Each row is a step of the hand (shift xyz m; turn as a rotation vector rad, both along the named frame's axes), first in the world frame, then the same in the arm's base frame.
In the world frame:
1: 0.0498 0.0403 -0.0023 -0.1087 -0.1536 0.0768
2: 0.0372 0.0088 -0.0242 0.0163 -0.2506 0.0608
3: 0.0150 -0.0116 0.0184 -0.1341 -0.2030 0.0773
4: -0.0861 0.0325 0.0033 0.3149 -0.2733 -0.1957
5: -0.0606 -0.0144 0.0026 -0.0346 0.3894 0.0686
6: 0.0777 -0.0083 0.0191 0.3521 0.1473 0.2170
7: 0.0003 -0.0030 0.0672 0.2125 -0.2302 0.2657
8: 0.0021 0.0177 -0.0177 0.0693 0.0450 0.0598
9: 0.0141 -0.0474 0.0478 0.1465 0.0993 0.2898
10: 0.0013 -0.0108 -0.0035 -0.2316 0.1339 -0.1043
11: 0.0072 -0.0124 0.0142 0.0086 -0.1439 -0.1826
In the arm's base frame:
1: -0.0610 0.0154 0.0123 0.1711 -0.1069 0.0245
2: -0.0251 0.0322 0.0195 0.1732 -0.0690 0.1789
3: -0.0034 -0.0152 0.0213 0.2247 -0.1156 0.0364
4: 0.0265 -0.0204 -0.0858 0.0555 0.2454 0.3858
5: 0.0475 -0.0166 -0.0368 -0.2927 -0.0537 -0.2626
6: -0.0442 -0.0019 0.0672 -0.3667 -0.1260 0.2059
7: -0.0099 -0.0655 0.0114 0.0015 -0.2242 0.3442
8: -0.0118 0.0186 -0.0120 -0.0876 -0.0406 0.0328
9: 0.0195 -0.0460 0.0473 -0.2178 -0.2447 0.0892
10: 0.0082 0.0031 0.0073 0.0557 0.0577 -0.2757
11: 0.0027 -0.0129 0.0153 0.1390 0.1721 0.0721

